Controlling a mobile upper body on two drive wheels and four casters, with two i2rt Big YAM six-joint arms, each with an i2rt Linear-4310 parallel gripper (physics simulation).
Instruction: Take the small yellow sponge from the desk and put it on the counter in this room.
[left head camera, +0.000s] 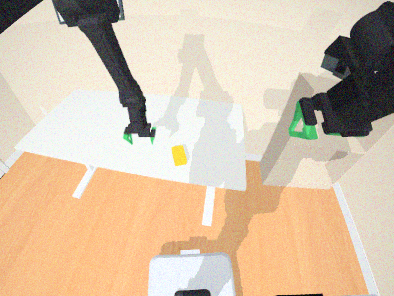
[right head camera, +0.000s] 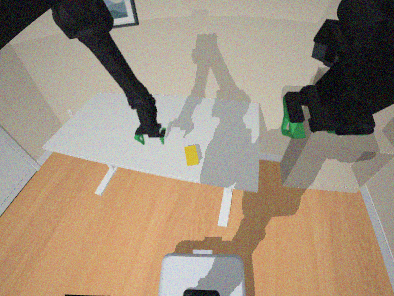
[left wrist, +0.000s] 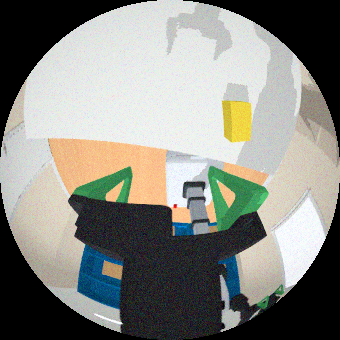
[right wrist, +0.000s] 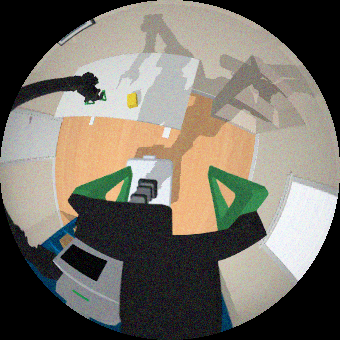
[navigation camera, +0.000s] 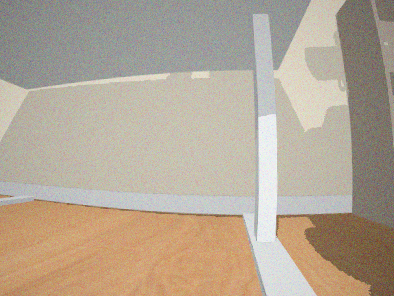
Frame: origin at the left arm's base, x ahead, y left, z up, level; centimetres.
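Seen in the pictures: left gripper, fingertip midpoint: (left head camera: 142, 143) (right head camera: 153, 144) (left wrist: 169, 170) (right wrist: 99, 101); right gripper, fingertip midpoint: (left head camera: 308, 132) (right head camera: 305, 130) (right wrist: 169, 169).
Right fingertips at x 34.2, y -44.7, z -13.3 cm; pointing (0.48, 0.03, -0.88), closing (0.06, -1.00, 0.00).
Note:
Pixels of each thing's top centre, then the offset from my right fingertips to it. "pt": a spot on its surface instead. Level surfaces: height alone.
- small yellow sponge, top centre: (left wrist: 241, 122) (left head camera: 178, 152) (right head camera: 191, 152) (right wrist: 131, 98) dx +39.6, dy +27.7, dz -51.1 cm
- white desk, surface height: dz -55.6 cm
- white desk leg, surface spot: (navigation camera: 266, 175) pt dx +55.1, dy +1.4, dz -107.1 cm
The small yellow sponge (left head camera: 179, 155) (right head camera: 191, 155) (left wrist: 237, 121) (right wrist: 132, 100) lies on the white desk (left head camera: 90, 120) (right head camera: 100, 120) (left wrist: 100, 75) (right wrist: 107, 70), near its front edge. My left gripper (left head camera: 140, 140) (right head camera: 151, 140) (left wrist: 169, 170) (right wrist: 99, 101) is open and empty above the desk, to the left of the sponge in the head views. My right gripper (right wrist: 169, 169) is open and empty, high up at the right in the head views, well away from the sponge. I cannot make out the counter for certain in these views.
A tall beige cabinet-like block (left head camera: 300, 165) (right head camera: 320, 170) (navigation camera: 350, 100) stands right of the desk. A white desk leg (navigation camera: 266, 175) rises near the base in the navigation view. Blue shelving with brown boxes (left wrist: 111, 270) and a grey machine (right wrist: 90, 280) show near the wrist views' lower edges.

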